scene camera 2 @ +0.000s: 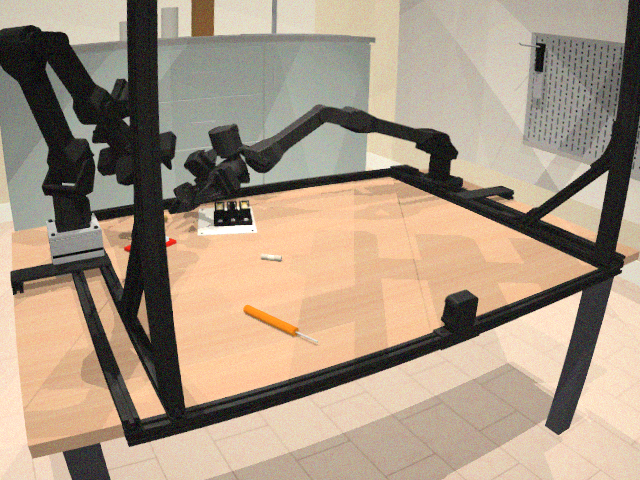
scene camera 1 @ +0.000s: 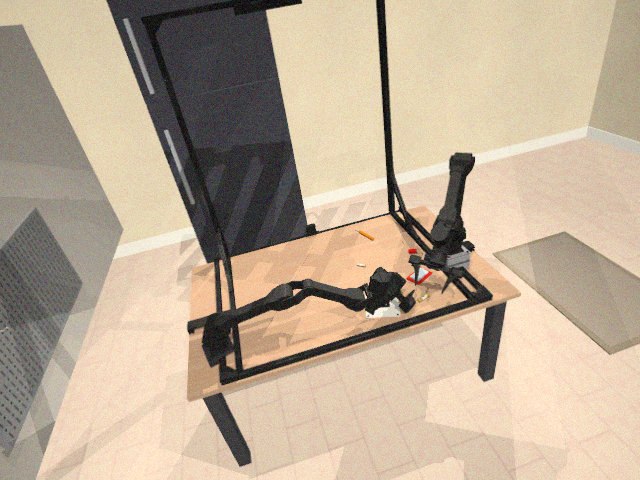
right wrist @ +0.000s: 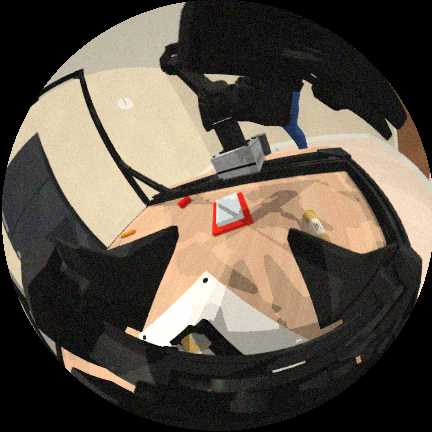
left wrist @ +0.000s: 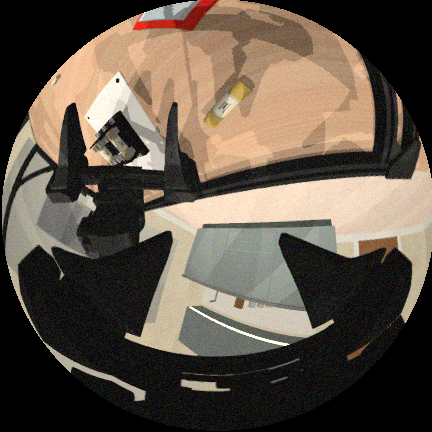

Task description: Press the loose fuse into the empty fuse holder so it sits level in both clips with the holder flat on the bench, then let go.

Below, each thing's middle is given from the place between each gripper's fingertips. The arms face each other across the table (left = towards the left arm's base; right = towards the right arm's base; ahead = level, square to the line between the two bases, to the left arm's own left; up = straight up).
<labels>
My right hand is 50 mm past the red and white card [right wrist: 230, 212], 90 mm to the right of it and 40 mm above it.
Right now the red and white card is 18 cm behind my left hand, 8 cm to the left of it and 9 cm below it.
</labels>
